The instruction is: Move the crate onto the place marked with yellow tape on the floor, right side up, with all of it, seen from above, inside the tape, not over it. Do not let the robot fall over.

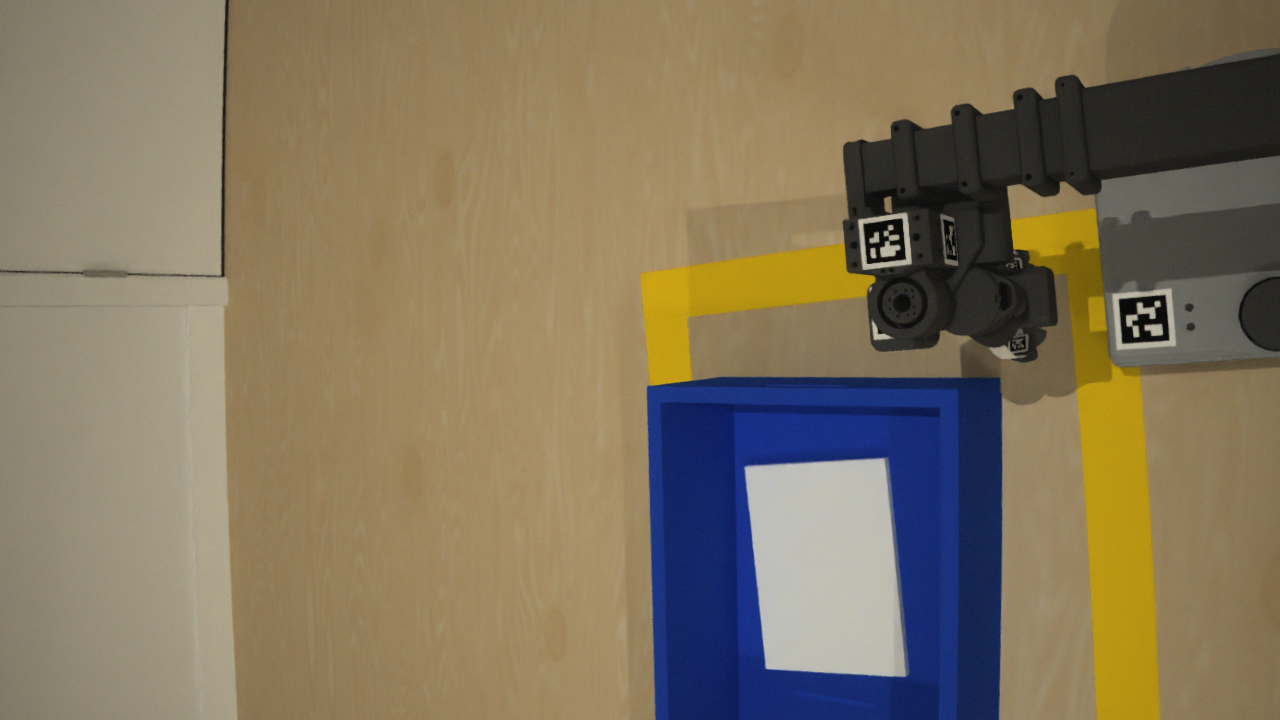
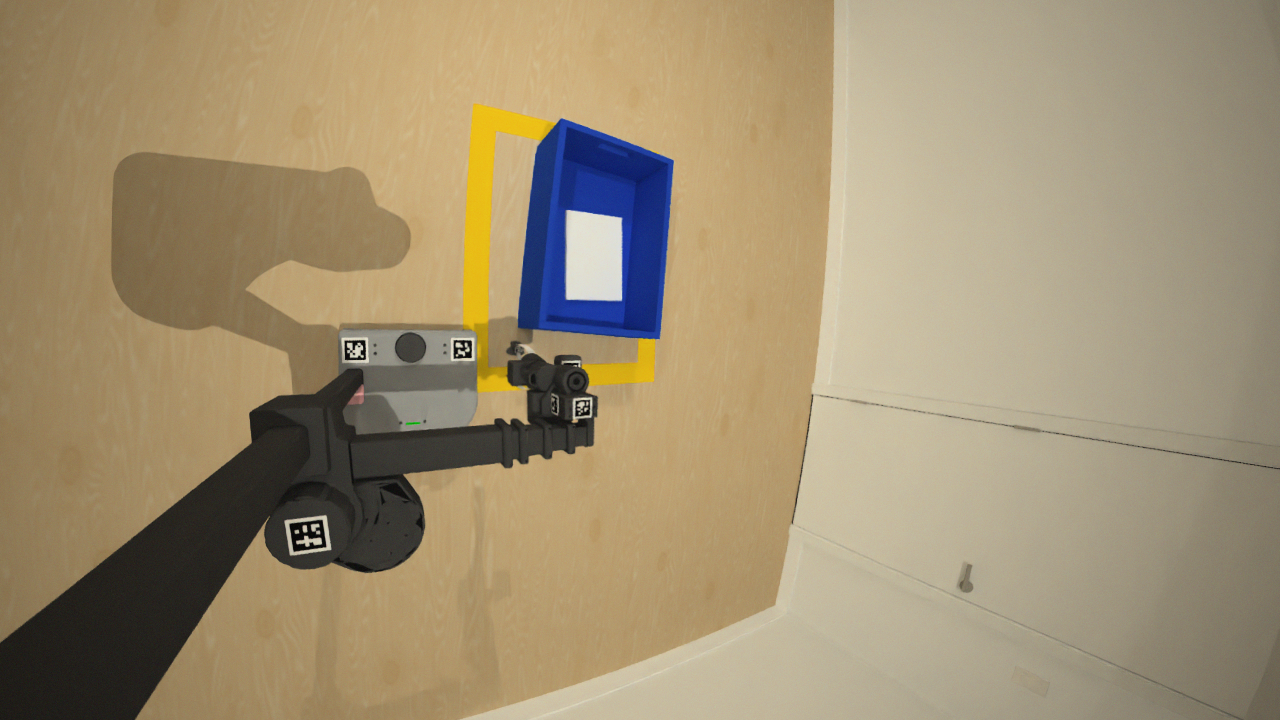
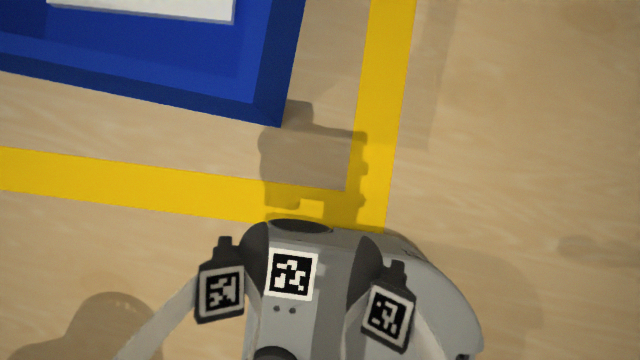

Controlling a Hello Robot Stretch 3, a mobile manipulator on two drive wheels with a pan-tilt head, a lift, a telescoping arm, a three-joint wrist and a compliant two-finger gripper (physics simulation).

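Pixels of known places: robot's base, link origin: (image 1: 1272, 310) (image 2: 410, 346).
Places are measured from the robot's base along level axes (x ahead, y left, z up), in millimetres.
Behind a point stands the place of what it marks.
The blue crate (image 1: 978, 555) @(x 260, y -334, z 128 mm) (image 2: 534, 250) @(x 286, y -336, z 115 mm) (image 3: 270, 65) stands upright on the floor, a white flat block inside. The yellow tape (image 1: 1114, 537) @(x 263, y -194, z 1 mm) (image 2: 478, 205) @(x 431, y -186, z 1 mm) (image 3: 384, 75) shows floor between it and the crate on my base's side and at the near end. The crate's walls hide much of the strip away from my base and part of the far-end strip; whether it lies over them, I cannot tell. My gripper (image 1: 1016, 302) @(x -23, y -217, z 358 mm) (image 2: 517, 349) @(x -23, y -217, z 358 mm) (image 3: 311, 253) @(x -23, y -217, z 358 mm) is open, pointing down beside the crate's near corner, apart from it, with nothing between its fingers.
My base (image 1: 1190, 214) @(x -106, y -75, z 160 mm) (image 2: 409, 380) @(x -79, y 5, z 160 mm) (image 3: 330, 300) is beside the tape's near corner, at or over its edge. My extended arm (image 1: 1172, 129) @(x -98, y -63, z 720 mm) (image 2: 429, 450) @(x -100, y -12, z 720 mm) reaches across near the tape's near end. A pale wall (image 2: 1029, 205) @(x 646, y -2071, z 975 mm) with a door (image 2: 1011, 501) @(x -561, y -1919, z 1015 mm) stands beyond the floor.
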